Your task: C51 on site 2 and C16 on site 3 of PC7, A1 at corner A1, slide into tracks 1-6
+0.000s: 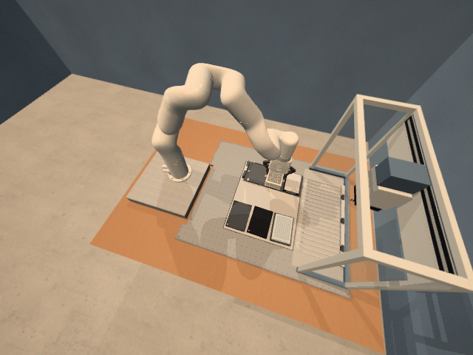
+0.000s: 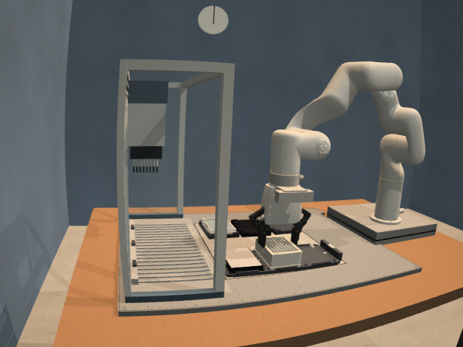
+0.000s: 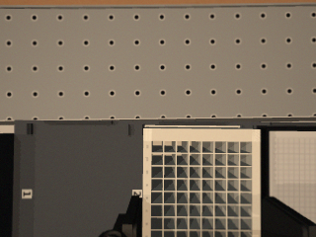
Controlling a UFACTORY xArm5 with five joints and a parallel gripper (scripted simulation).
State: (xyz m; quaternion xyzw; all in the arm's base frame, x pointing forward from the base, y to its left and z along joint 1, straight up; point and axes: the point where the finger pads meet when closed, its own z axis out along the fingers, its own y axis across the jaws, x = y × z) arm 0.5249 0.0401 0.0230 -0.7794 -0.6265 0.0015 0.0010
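Right now my hand is 1 cm past the dark carrier PC7 and 5 cm above it. Also, from my hand: plate nest S1 (18 cm behind, 24 cm to the right, 6 cm below); 96-well plate C15 (4 cm ahead, 28 cm to the right, 4 cm below); plate nest S2 (7 cm behind, 26 cm to the right, 6 cm below).
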